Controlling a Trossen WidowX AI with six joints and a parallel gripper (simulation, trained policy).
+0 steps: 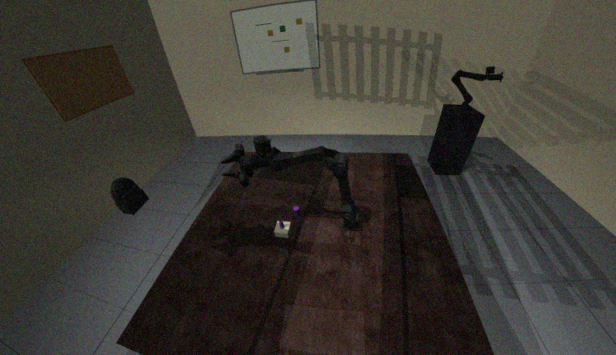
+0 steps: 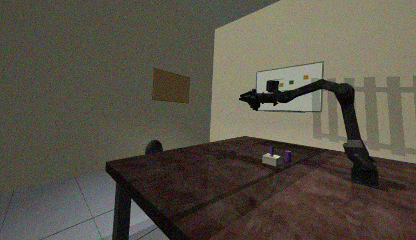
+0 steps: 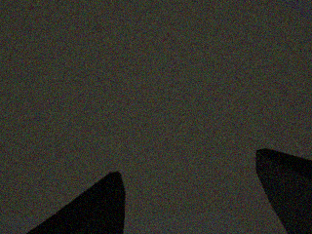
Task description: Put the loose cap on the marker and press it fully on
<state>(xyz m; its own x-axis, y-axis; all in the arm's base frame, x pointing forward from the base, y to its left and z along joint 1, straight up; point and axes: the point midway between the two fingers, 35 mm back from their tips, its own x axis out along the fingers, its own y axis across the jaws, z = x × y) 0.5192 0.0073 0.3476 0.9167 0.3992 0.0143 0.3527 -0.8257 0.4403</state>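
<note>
My gripper tip is 27 cm past the purple cap, 7 cm to the left of it and 32 cm above it. From my gripper tip the other things lie so: white holder block: 22 cm behind, 4 cm to the left, 33 cm below; then purple marker: 22 cm behind, 4 cm to the left, 28 cm below.
</note>
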